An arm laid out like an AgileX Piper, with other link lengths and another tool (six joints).
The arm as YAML. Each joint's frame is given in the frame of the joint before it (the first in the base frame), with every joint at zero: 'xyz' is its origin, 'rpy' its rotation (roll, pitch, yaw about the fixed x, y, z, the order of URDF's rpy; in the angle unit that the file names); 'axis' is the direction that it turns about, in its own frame. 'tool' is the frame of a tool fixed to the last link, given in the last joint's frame.
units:
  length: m
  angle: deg
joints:
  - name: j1
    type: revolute
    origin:
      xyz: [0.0, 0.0, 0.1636]
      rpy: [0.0, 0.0, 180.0]
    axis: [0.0, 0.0, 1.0]
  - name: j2
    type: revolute
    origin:
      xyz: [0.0, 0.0, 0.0]
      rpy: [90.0, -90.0, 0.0]
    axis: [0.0, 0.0, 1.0]
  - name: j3
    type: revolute
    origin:
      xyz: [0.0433, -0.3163, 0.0]
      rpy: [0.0, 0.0, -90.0]
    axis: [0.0, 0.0, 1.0]
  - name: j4
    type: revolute
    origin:
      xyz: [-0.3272, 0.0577, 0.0]
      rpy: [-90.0, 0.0, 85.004]
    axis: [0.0, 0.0, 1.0]
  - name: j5
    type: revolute
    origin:
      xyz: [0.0, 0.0, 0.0]
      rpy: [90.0, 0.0, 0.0]
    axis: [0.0, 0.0, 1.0]
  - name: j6
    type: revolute
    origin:
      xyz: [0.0, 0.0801, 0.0]
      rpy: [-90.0, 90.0, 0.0]
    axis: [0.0, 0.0, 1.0]
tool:
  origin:
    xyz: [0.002, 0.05, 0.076]
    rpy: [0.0, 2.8, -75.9]
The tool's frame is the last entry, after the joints.
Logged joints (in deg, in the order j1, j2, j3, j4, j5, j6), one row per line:
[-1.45 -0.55 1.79 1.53 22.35 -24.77]
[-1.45 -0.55 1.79 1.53 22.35 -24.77]
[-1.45 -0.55 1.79 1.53 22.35 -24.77]
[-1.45 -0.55 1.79 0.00 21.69 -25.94]
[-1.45 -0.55 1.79 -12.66 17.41 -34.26]
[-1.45 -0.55 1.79 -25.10 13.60 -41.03]
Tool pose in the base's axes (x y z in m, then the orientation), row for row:
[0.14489 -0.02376 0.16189 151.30 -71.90 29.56]
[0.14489 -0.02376 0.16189 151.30 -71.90 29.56]
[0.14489 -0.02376 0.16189 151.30 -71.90 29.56]
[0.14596 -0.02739 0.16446 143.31 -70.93 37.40]
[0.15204 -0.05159 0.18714 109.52 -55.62 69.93]
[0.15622 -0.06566 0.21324 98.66 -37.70 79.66]
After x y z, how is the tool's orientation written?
As angles about the fixed x, y, z axes (roll, pitch, yaw), in degrees.
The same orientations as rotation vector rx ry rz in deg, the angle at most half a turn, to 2 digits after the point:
[138.89 10.37 104.96]
[138.89 10.37 104.96]
[138.89 10.37 104.96]
[136.64 12.94 104.33]
[119.53 30.98 96.86]
[103.49 44.96 87.97]

